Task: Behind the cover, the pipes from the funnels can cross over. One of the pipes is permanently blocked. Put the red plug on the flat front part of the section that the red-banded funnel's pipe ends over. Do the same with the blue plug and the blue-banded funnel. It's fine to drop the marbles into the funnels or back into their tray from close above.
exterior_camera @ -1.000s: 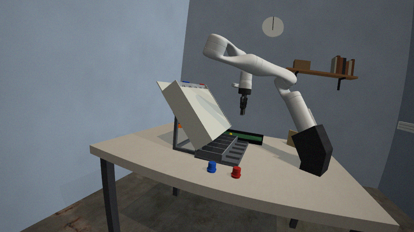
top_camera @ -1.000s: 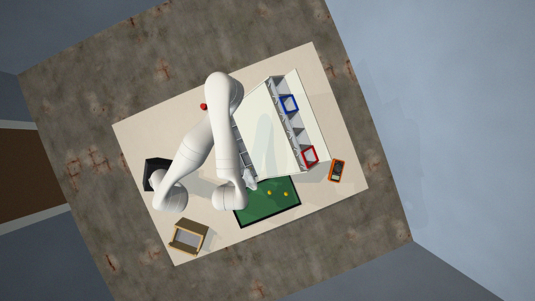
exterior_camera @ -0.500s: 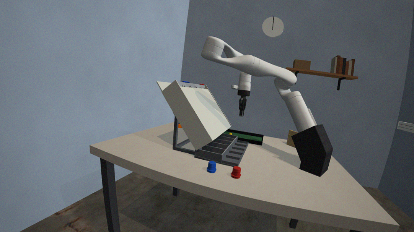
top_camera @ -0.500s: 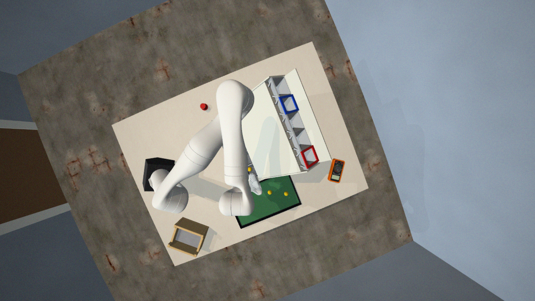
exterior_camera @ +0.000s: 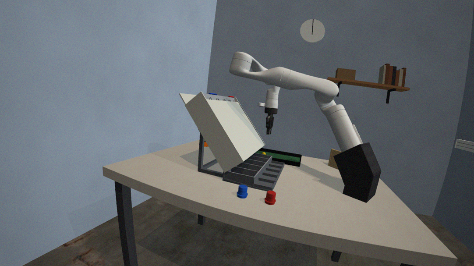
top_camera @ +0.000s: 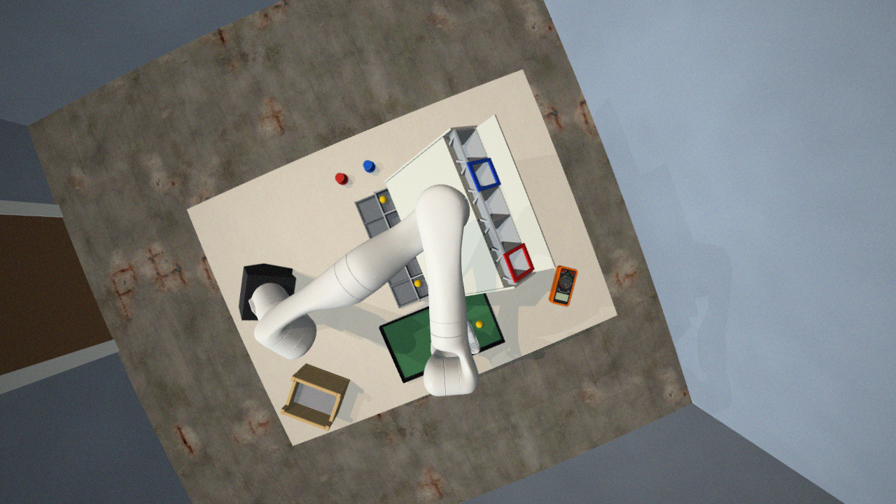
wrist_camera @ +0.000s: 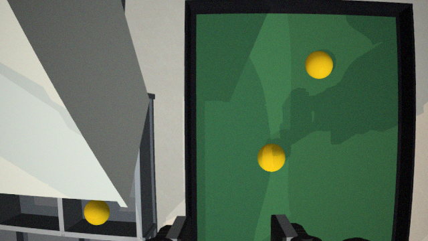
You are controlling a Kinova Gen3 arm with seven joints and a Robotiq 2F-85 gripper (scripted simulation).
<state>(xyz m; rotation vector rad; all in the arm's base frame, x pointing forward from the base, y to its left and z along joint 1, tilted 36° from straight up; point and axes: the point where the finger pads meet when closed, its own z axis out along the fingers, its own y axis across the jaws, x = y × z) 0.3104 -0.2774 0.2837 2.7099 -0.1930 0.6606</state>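
My hand is 160 mm above the green marble tray, 50 mm to the left of it and 40 mm past it. Also, from my hand: orange multimeter (380 mm ahead, 180 mm to the right, 150 mm below); white sloped cover (230 mm to the left, 160 mm ahead, 40 mm above); wooden frame (500 mm behind, 120 mm below, 50 mm to the left).
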